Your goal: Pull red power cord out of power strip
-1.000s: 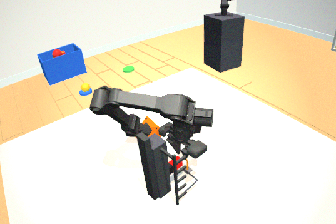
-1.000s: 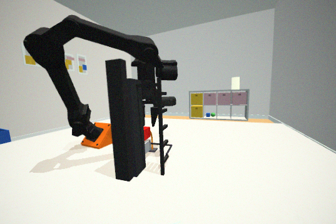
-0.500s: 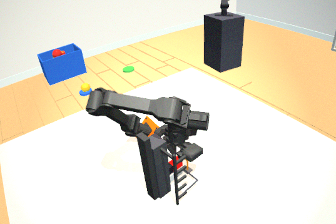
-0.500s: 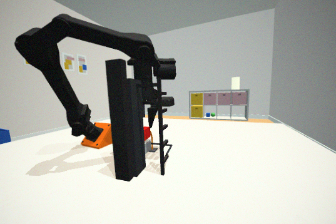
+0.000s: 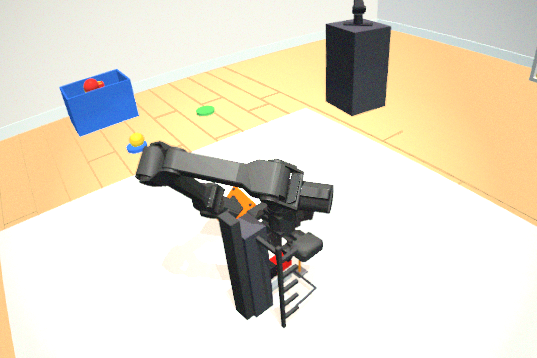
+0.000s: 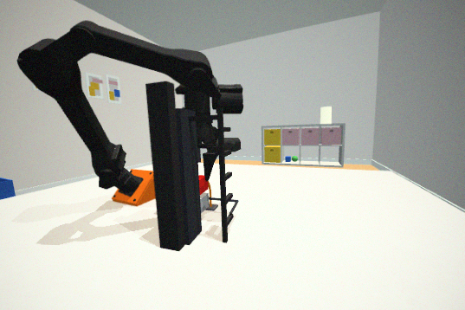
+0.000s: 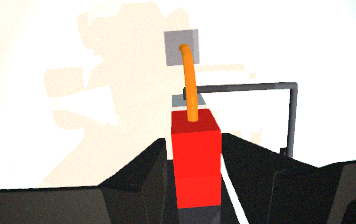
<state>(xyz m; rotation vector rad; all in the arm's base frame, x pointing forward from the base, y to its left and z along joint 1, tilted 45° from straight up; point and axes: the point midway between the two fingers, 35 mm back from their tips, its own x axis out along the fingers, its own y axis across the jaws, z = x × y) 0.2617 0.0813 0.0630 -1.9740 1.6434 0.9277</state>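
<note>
The red plug lies 10 mm ahead of my gripper tip and 30 mm to the right of it.
</note>
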